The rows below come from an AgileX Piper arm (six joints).
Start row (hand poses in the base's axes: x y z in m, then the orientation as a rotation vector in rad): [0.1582 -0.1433 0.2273 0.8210 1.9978 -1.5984]
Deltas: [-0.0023 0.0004 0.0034 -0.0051 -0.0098 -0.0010]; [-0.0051 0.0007 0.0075 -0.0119 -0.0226 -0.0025]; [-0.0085 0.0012 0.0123 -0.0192 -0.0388 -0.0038]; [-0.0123 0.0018 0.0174 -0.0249 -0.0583 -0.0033]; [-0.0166 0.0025 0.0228 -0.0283 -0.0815 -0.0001]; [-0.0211 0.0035 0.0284 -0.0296 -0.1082 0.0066]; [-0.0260 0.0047 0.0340 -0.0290 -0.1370 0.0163]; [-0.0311 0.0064 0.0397 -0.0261 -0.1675 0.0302]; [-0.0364 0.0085 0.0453 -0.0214 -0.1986 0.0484]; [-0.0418 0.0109 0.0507 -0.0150 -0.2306 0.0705]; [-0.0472 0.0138 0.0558 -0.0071 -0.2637 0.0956]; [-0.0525 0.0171 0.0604 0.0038 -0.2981 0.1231]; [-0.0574 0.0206 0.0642 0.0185 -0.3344 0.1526]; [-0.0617 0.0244 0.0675 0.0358 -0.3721 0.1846]
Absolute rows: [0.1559 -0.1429 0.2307 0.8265 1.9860 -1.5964]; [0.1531 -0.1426 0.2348 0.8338 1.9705 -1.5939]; [0.1497 -0.1421 0.2396 0.8427 1.9522 -1.5893]; [0.1459 -0.1415 0.2447 0.8521 1.9333 -1.5799]; [0.1416 -0.1408 0.2501 0.8615 1.9144 -1.5643]; [0.1371 -0.1398 0.2557 0.8698 1.8953 -1.5425]; [0.1322 -0.1386 0.2613 0.8765 1.8768 -1.5161]; [0.1271 -0.1369 0.2670 0.8802 1.8597 -1.4844]; [0.1218 -0.1348 0.2726 0.8799 1.8440 -1.4486]; [0.1164 -0.1324 0.2780 0.8764 1.8294 -1.4090]; [0.1110 -0.1295 0.2831 0.8706 1.8153 -1.3660]; [0.1057 -0.1262 0.2877 0.8638 1.8026 -1.3186]; [0.1008 -0.1227 0.2915 0.8570 1.7914 -1.2660]; [0.0965 -0.1189 0.2948 0.8490 1.7809 -1.2093]
